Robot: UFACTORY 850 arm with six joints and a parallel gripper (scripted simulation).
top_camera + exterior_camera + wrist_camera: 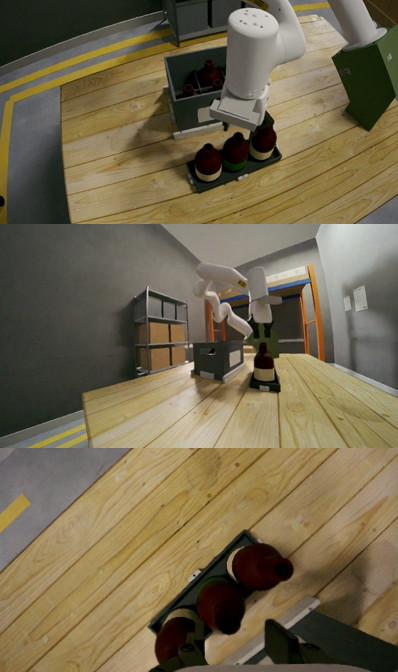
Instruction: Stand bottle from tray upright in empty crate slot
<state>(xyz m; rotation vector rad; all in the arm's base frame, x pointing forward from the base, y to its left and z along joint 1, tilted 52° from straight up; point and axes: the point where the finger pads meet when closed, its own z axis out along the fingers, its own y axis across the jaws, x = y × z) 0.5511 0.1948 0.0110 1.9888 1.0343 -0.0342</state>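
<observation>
My gripper is now 12 cm above the bottle. Also, from my hand: crate (3 cm behind, 23 cm to the right, 12 cm below); dark tray (19 cm below).
</observation>
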